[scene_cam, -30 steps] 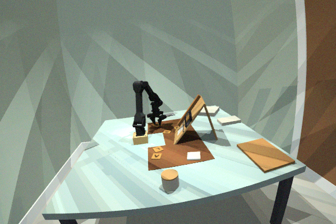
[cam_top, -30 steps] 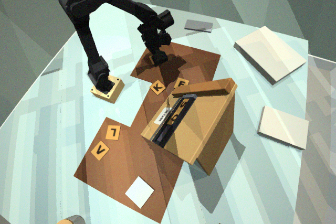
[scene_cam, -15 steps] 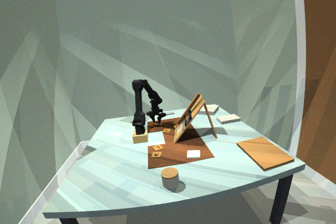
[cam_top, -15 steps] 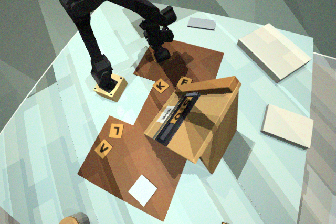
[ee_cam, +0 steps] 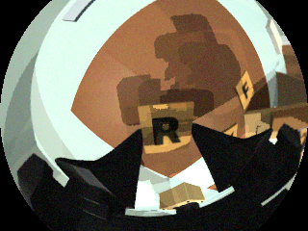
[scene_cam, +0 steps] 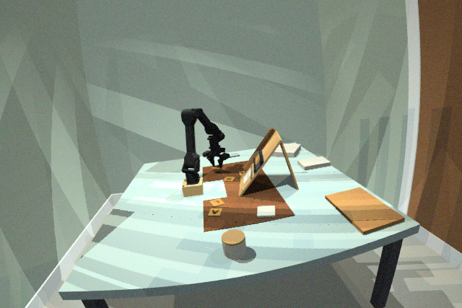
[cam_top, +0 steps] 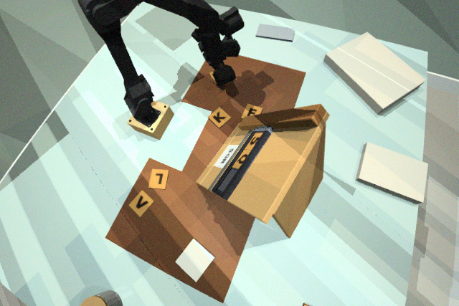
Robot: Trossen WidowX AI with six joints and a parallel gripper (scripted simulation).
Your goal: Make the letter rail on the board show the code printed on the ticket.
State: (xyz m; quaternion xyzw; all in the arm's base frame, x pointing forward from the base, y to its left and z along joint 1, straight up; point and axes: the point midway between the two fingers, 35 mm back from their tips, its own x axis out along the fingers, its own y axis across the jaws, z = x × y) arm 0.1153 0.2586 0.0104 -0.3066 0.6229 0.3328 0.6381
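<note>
The q tile lies 25 cm ahead of my gripper tip, 26 cm to the right of it and 12 cm above it. Also, from my gripper tip: r tile (right at my gripper tip); then brown mat (9 cm ahead, 23 cm to the right, 4 cm below); then k tile (7 cm ahead, 13 cm to the right, 3 cm below).
</note>
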